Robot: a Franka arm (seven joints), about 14 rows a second.
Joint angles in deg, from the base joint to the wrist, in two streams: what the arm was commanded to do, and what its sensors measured. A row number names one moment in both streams.
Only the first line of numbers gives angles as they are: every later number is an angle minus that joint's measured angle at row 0.
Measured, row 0: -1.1, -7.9, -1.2, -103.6, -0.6, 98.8, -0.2
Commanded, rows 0 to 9: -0.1, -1.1, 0.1, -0.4, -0.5, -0.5, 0.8; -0.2, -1.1, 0.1, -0.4, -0.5, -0.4, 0.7; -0.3, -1.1, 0.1, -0.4, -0.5, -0.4, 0.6; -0.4, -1.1, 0.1, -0.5, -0.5, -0.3, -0.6; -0.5, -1.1, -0.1, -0.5, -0.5, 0.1, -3.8; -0.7, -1.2, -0.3, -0.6, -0.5, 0.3, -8.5; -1.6, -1.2, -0.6, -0.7, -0.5, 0.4, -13.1; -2.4, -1.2, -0.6, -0.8, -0.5, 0.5, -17.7; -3.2, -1.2, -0.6, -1.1, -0.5, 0.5, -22.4; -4.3, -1.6, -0.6, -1.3, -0.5, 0.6, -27.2
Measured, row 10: -2.0, 0.0, -1.0, 0.0, 0.0, 0.1, -18.6
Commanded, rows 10 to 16: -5.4, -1.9, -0.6, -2.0, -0.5, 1.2, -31.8; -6.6, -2.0, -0.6, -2.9, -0.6, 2.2, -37.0; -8.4, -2.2, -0.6, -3.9, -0.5, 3.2, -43.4; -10.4, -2.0, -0.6, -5.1, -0.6, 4.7, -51.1; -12.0, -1.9, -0.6, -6.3, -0.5, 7.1, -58.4; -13.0, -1.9, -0.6, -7.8, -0.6, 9.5, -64.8; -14.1, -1.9, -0.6, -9.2, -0.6, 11.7, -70.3
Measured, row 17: -12.0, -0.2, -1.5, -4.9, 0.0, 7.2, -61.0
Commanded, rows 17 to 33: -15.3, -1.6, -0.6, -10.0, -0.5, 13.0, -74.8; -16.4, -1.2, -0.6, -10.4, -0.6, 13.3, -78.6; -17.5, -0.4, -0.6, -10.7, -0.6, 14.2, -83.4; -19.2, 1.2, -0.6, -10.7, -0.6, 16.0, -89.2; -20.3, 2.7, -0.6, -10.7, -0.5, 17.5, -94.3; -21.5, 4.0, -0.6, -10.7, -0.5, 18.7, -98.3; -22.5, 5.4, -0.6, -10.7, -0.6, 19.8, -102.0; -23.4, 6.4, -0.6, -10.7, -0.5, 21.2, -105.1; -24.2, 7.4, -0.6, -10.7, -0.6, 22.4, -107.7; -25.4, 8.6, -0.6, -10.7, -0.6, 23.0, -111.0; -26.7, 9.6, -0.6, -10.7, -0.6, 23.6, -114.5; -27.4, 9.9, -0.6, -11.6, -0.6, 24.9, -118.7; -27.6, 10.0, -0.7, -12.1, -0.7, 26.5, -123.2; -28.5, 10.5, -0.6, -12.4, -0.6, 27.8, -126.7; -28.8, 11.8, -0.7, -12.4, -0.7, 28.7, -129.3; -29.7, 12.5, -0.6, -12.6, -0.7, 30.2, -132.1; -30.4, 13.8, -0.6, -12.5, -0.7, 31.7, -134.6
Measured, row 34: -28.4, 12.2, -1.6, -11.5, 0.0, 28.2, -129.7
